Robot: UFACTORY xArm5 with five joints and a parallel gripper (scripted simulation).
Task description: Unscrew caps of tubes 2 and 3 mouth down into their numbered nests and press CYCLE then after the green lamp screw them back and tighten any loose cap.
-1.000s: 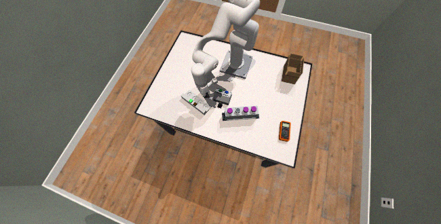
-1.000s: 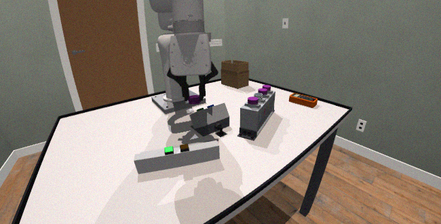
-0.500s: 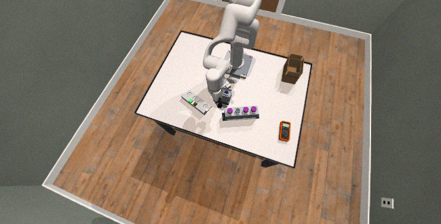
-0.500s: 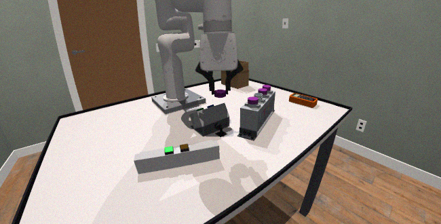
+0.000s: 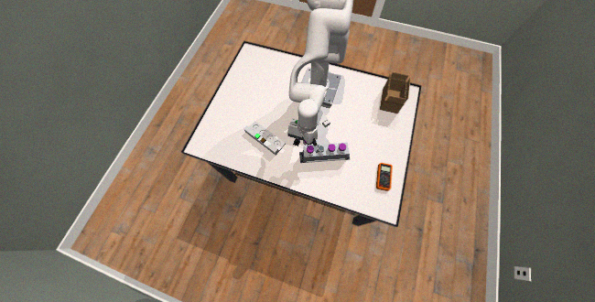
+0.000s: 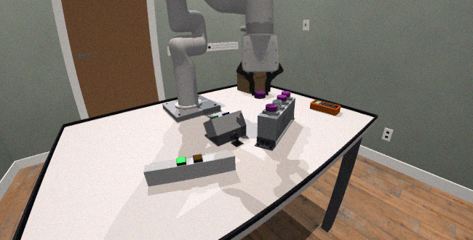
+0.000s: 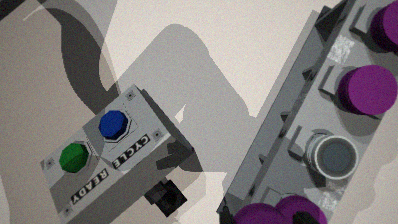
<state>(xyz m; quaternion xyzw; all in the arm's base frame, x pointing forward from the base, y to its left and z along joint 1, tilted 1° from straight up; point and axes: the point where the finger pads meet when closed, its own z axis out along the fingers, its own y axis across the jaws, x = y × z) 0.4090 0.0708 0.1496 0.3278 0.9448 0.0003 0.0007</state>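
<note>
Now: hand 12 cm to the right of the purple cap, 6 cm above it and 2 cm past it. Also, from my hand: key housing (12 cm below, 10 cm behind, 7 cm to the right); then blue key (12 cm behind, 11 cm below, 5 cm to the right); then green key (12 cm behind, 11 cm below, 9 cm to the right).
</note>
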